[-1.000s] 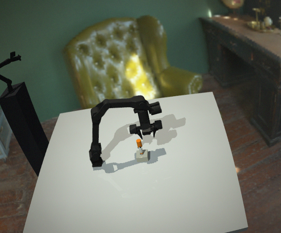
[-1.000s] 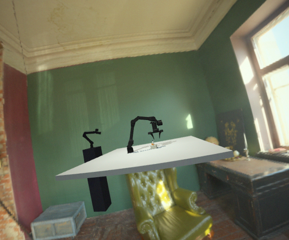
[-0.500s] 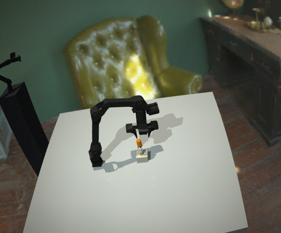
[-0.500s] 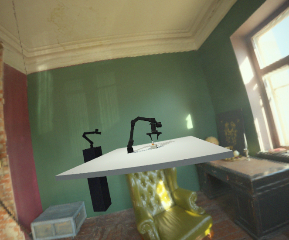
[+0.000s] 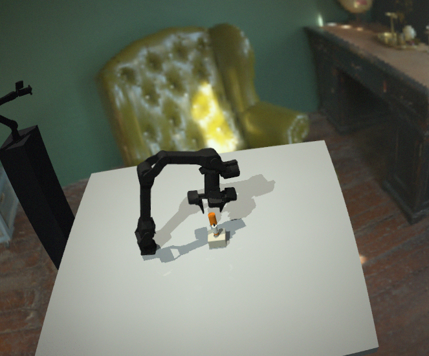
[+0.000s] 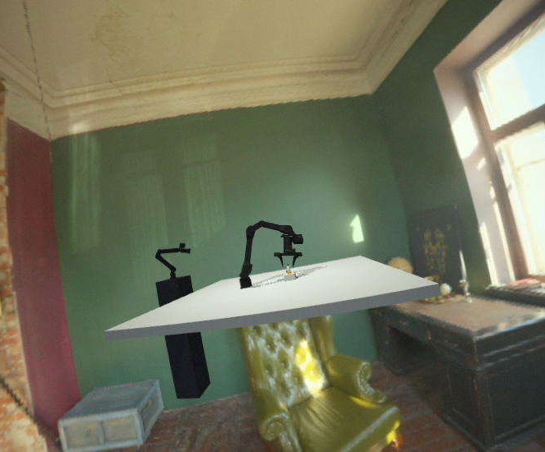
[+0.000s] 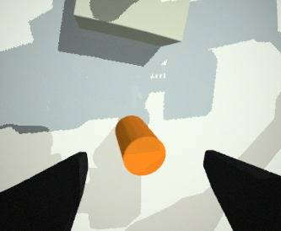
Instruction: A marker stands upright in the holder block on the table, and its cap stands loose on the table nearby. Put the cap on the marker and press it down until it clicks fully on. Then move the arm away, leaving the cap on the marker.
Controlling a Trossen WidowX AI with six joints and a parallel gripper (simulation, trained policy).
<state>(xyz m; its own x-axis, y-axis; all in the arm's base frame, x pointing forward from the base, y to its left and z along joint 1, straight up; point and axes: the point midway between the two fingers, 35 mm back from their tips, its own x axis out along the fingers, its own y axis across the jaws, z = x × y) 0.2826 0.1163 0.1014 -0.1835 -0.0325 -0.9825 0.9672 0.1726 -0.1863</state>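
Now: gripper tip 10 mm past the orange cap, 10 mm to the right of it and 40 mm above it. From my gripper tip the other things lie so: pale holder block (20 mm ahead, 100 mm to the right, 50 mm below).
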